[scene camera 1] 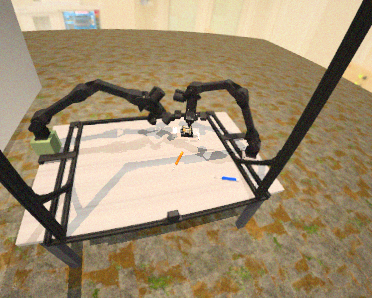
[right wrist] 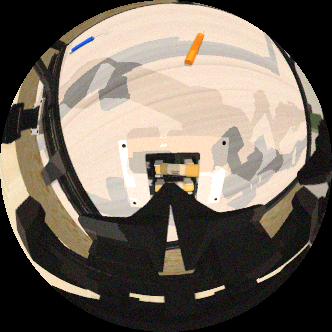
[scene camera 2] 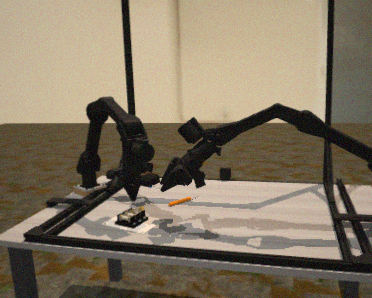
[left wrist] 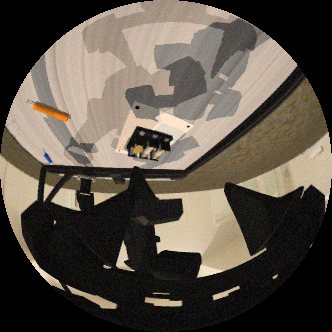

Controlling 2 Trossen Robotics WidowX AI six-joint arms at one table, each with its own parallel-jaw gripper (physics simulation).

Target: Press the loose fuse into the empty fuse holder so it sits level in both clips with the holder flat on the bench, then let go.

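Frame: origin at the left arm's base, x down, y left, z ahead, level; millimetres.
Seen in the pictures: left gripper, fingertip midpoint: (right wrist: 290, 210) (scene camera 2: 160, 187) (left wrist: 181, 190); right gripper, fingertip midpoint: (scene camera 1: 189, 127) (right wrist: 169, 186) (scene camera 2: 133, 201) (left wrist: 135, 166); left arm's base at its link origin: (scene camera 1: 42, 136); right arm's base at its link origin: (scene camera 1: 250, 154) (right wrist: 34, 117) (scene camera 2: 89, 185) (left wrist: 85, 179).
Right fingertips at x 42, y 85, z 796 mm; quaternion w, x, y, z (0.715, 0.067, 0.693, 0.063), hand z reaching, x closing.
Pixels of each thing's top centre, then the offset from my right fingertips to it.
- fuse at its top centre: (right wrist: 177, 174) dx +15, dy -3, dz -10 mm
- orange cylindrical part at its top centre: (right wrist: 198, 39) (left wrist: 41, 111) (scene camera 2: 184, 198) (scene camera 1: 178, 159) dx +54, dy -214, dz -97 mm
- blue part at its top centre: (left wrist: 45, 158) (scene camera 1: 225, 177) dx +53, dy -360, dz +128 mm
The black fuse holder (scene camera 1: 186, 132) (scene camera 2: 131, 217) (left wrist: 148, 144) (right wrist: 173, 160) sits flat on its white base plate (scene camera 2: 147, 227) (left wrist: 173, 123) (right wrist: 130, 173) at the back of the table. A fuse (right wrist: 176, 169) with brass caps lies across the clips of one slot. A second fuse is partly hidden under my fingertips in the right wrist view. My right gripper (scene camera 1: 189, 124) (scene camera 2: 133, 197) (right wrist: 169, 186) is shut on nothing and points straight down a little above the holder. My left gripper (scene camera 1: 165, 119) (scene camera 2: 165, 184) is open and empty, and hangs beside the holder above the table.
An orange cylindrical part (scene camera 1: 179, 158) (scene camera 2: 180, 201) (left wrist: 50, 111) (right wrist: 194, 48) lies mid-table. A blue part (scene camera 1: 229, 178) (left wrist: 47, 158) (right wrist: 82, 43) lies near the right rail. A black frame (scene camera 1: 226, 142) borders the table. A green block (scene camera 1: 49, 143) stands at the far left.
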